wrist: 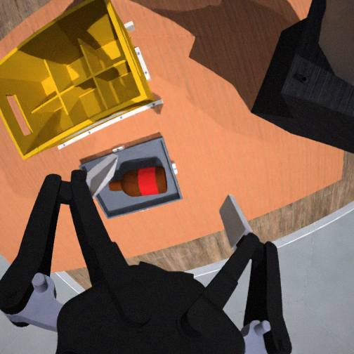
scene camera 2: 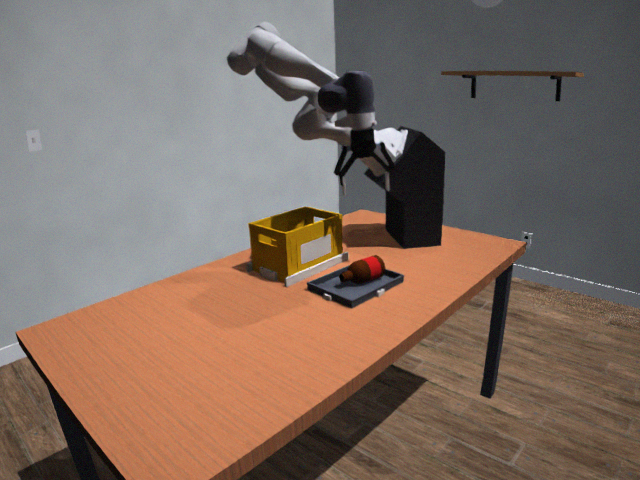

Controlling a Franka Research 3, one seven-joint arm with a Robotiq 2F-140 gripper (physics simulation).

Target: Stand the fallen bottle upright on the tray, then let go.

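Note:
A brown bottle with a red label [scene camera 2: 366, 269] [wrist: 142, 181] lies on its side in the shallow dark grey tray [scene camera 2: 353, 300] [wrist: 172, 187]. In the scene view its neck points left, toward the viewer; in the wrist view the neck points left, toward one fingertip. My gripper [scene camera 2: 366, 190] [wrist: 171, 184] is open and empty, with its fingers spread wide and pointing down. It hangs well above the table, the tray and the bottle, touching none of them.
A yellow crate [scene camera 2: 286, 253] [wrist: 142, 95] with inner dividers stands beside the tray, with a white strip [scene camera 2: 316, 269] [wrist: 110, 124] along its base on the tray side. The robot's black pedestal [scene camera 2: 421, 196] [wrist: 300, 100] stands at the far end of the wooden table [scene camera 2: 232, 372] [wrist: 210, 150].

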